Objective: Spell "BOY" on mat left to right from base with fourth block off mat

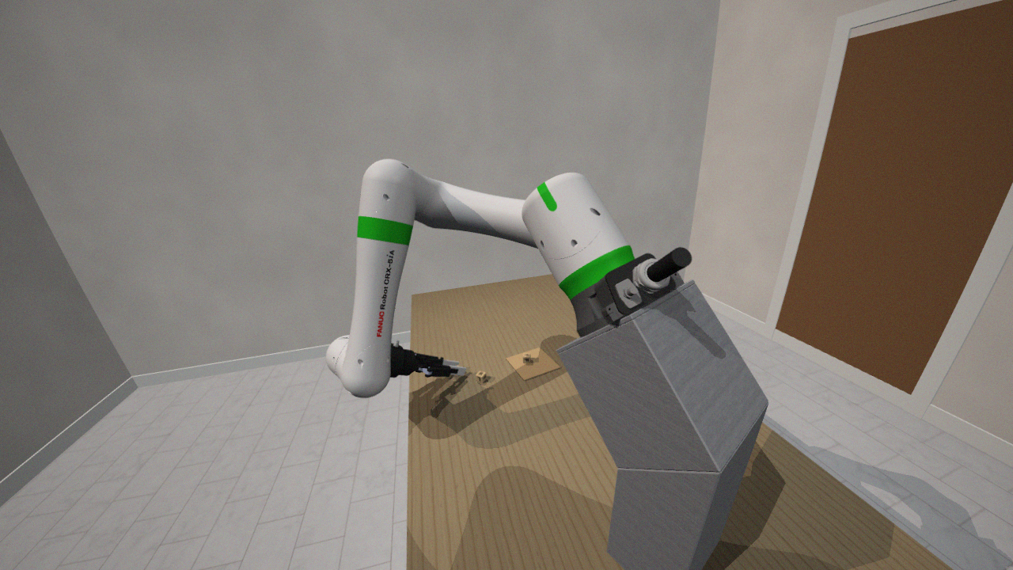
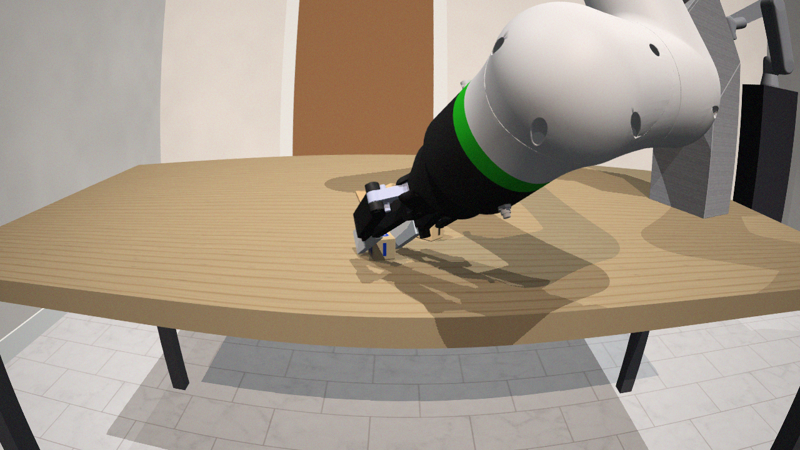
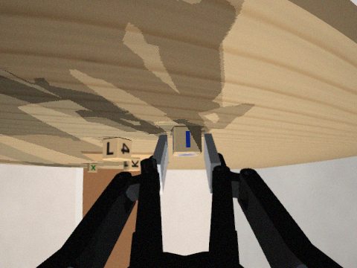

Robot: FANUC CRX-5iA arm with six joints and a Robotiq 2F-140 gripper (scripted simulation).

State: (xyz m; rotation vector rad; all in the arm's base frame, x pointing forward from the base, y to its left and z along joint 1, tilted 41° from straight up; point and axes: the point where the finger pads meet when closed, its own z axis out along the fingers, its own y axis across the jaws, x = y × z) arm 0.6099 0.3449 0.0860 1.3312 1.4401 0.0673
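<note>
My gripper is now 2 cm above the block, 1 cm to the left of it and 1 cm short of it. Round my hand: tan mat: 27 cm to the right, 3 cm below, 3 cm ahead.
</note>
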